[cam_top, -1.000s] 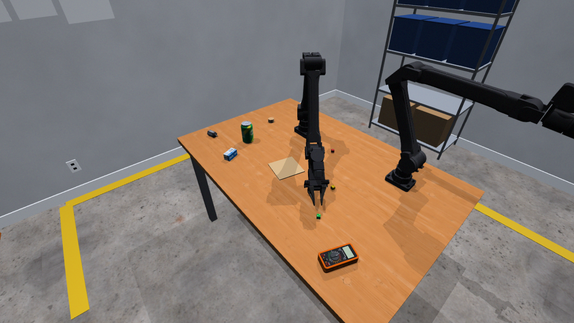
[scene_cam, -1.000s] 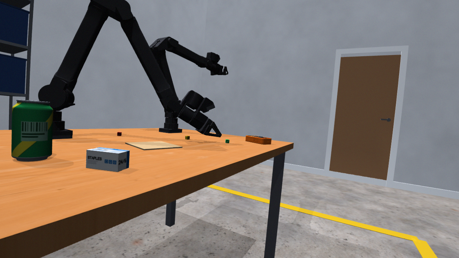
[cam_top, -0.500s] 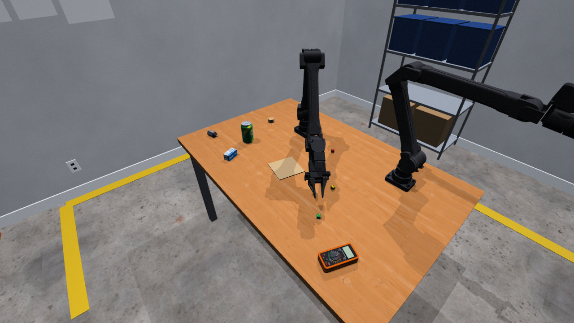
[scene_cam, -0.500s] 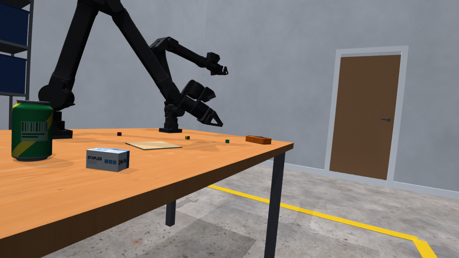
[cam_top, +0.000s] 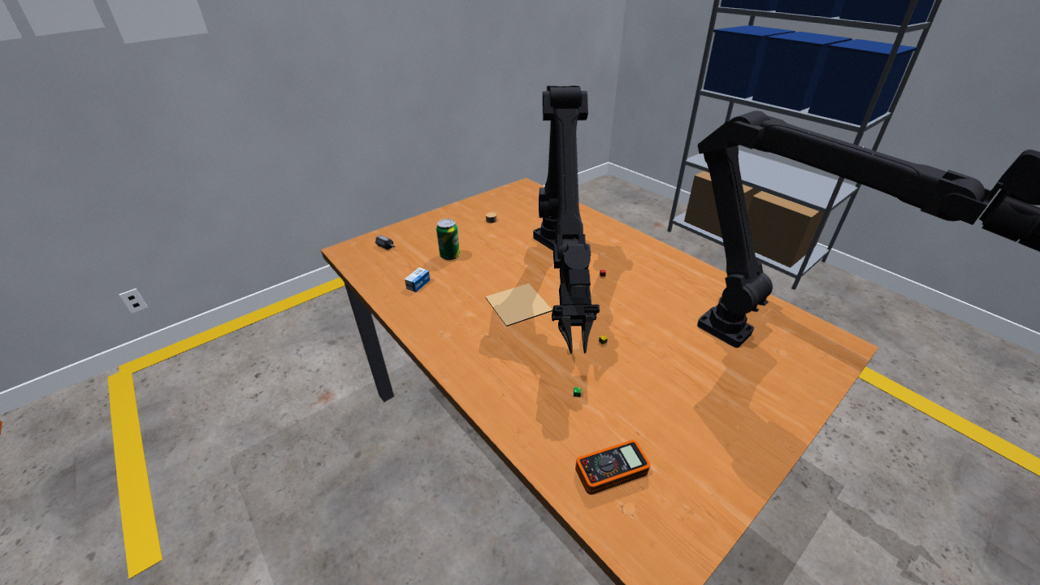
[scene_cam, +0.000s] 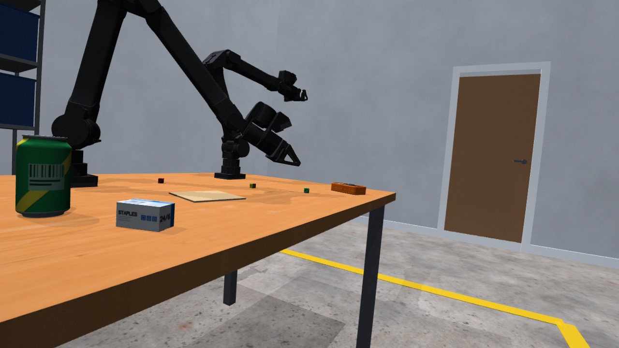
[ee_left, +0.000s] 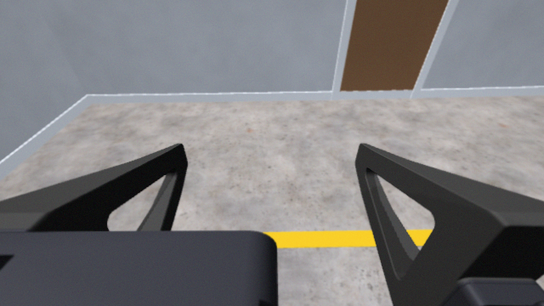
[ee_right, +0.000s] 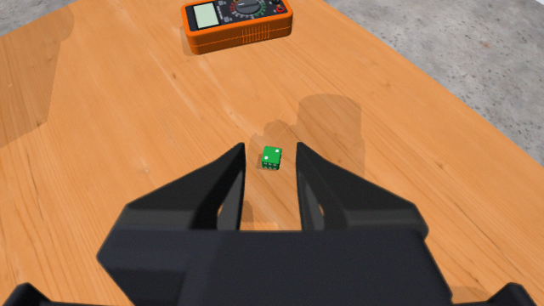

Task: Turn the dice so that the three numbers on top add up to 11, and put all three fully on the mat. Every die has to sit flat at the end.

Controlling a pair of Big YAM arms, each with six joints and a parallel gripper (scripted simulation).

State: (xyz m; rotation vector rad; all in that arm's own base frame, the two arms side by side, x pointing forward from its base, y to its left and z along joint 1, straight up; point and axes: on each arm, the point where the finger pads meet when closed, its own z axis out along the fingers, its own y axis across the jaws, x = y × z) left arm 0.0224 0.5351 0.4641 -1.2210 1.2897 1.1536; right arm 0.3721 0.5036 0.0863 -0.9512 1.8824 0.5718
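Now: right hand 9 cm above the green die, 3 cm to the right of it and 3 cm short of it. The rest, counted from my right hand: yellow die 15 cm behind, 9 cm below, 3 cm to the right; tan mat 29 cm to the right, 10 cm below, 9 cm behind; red die 38 cm behind, 22 cm to the right, 9 cm below.
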